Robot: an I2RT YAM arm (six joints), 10 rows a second.
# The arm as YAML. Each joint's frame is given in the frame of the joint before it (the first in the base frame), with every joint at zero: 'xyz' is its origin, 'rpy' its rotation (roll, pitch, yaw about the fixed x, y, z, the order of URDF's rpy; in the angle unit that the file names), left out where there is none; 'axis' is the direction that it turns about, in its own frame. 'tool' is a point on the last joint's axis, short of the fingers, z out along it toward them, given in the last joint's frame.
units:
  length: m
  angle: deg
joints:
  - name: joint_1
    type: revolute
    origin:
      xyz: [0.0, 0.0, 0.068]
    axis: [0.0, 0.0, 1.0]
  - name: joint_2
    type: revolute
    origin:
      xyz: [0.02, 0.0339, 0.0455]
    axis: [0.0, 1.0, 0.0]
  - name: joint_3
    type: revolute
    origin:
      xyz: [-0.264, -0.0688, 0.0]
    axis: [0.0, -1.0, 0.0]
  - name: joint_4
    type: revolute
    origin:
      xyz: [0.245, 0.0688, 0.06]
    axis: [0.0, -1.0, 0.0]
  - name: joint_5
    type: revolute
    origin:
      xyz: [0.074, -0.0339, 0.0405]
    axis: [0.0, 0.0, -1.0]
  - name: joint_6
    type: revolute
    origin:
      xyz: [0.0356, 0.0, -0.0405]
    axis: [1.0, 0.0, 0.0]
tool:
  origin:
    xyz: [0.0, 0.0, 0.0]
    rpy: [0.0, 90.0, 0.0]
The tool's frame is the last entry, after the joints.
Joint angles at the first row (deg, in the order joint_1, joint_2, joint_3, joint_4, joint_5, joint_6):
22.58, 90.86, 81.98, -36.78, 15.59, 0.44
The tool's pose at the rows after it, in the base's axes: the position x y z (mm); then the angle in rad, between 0 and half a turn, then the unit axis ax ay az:
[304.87 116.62 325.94 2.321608 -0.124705 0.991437 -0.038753]
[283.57 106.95 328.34 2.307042 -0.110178 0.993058 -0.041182]
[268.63 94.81 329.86 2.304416 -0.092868 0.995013 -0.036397]
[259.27 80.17 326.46 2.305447 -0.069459 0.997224 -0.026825]
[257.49 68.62 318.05 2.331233 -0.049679 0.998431 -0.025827]
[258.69 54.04 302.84 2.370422 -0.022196 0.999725 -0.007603]
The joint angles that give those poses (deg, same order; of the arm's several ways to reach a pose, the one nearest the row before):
22.54, 85.28, 77.34, -36.74, 14.86, 1.97
22.50, 80.10, 73.17, -37.09, 15.79, 3.10
21.32, 76.12, 70.34, -37.98, 15.24, 4.12
18.95, 72.98, 67.26, -37.78, 13.58, 5.12
16.56, 72.07, 65.14, -37.85, 12.36, 5.70
12.99, 71.79, 62.07, -36.81, 8.88, 6.90

